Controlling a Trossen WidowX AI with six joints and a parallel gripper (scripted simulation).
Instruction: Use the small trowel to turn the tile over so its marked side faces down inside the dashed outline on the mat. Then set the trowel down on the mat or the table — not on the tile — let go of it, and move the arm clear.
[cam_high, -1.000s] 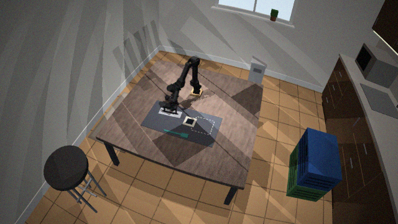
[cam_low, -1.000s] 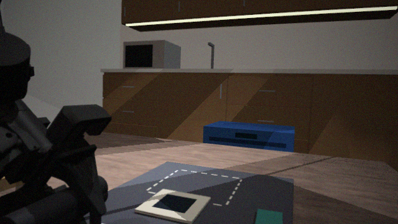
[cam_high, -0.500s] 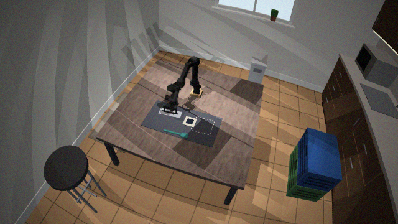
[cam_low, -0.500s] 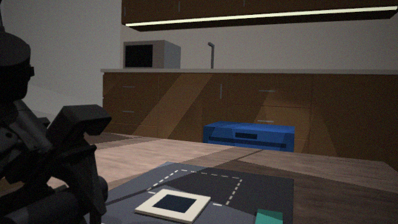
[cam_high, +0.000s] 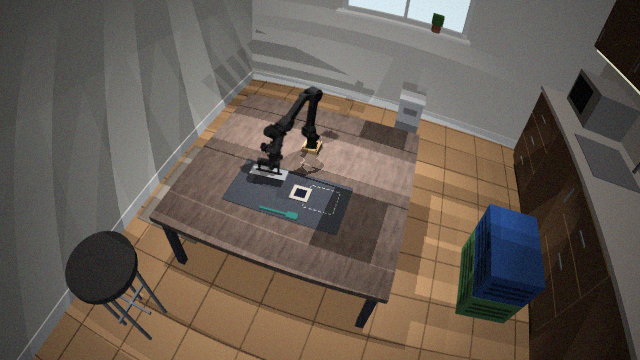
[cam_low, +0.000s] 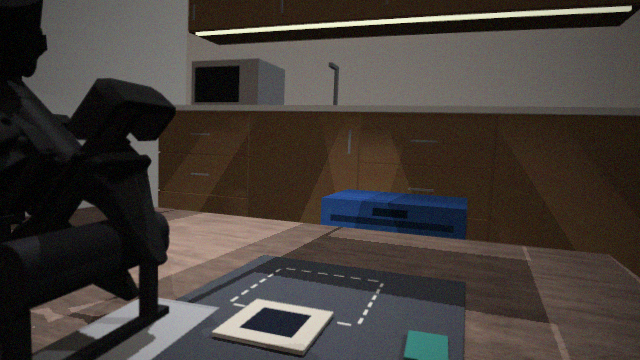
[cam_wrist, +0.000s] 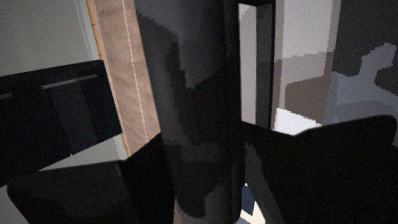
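The grey mat is 50 mm ahead of my gripper tip, 110 mm to the left of it and 120 mm below it. From my gripper tip the other things lie so: trowel 30 mm behind, 10 mm below; then tile 30 mm ahead, 170 mm to the left, 100 mm below; then teal tool 190 mm ahead, 110 mm to the left, 100 mm below.
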